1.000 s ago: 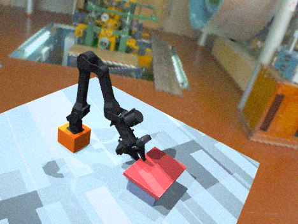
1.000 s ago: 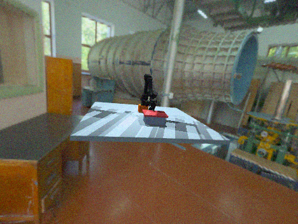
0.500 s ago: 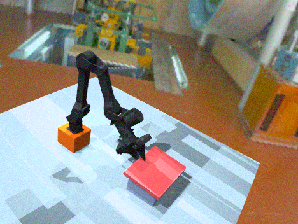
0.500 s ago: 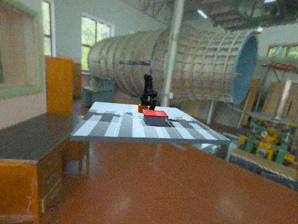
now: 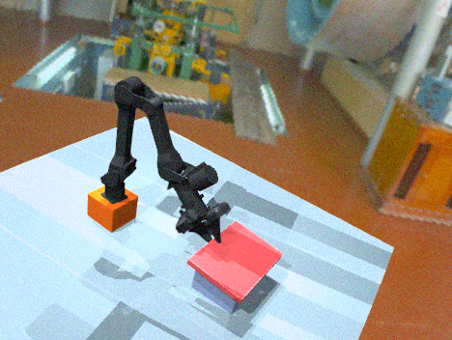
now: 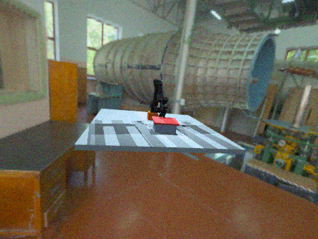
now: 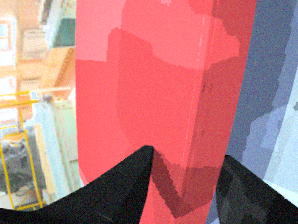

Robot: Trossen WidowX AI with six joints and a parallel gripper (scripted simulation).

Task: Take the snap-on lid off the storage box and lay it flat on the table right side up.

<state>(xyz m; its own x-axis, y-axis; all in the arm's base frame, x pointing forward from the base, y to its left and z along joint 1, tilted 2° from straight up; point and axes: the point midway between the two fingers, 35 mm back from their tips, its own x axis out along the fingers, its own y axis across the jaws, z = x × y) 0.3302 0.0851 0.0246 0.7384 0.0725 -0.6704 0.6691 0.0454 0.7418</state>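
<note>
My gripper tip is now 80 mm short of the red lid and 10 mm to the right of it. Round my gripper tip: storage box (80 mm ahead, 50 mm below, 10 mm to the left).
</note>
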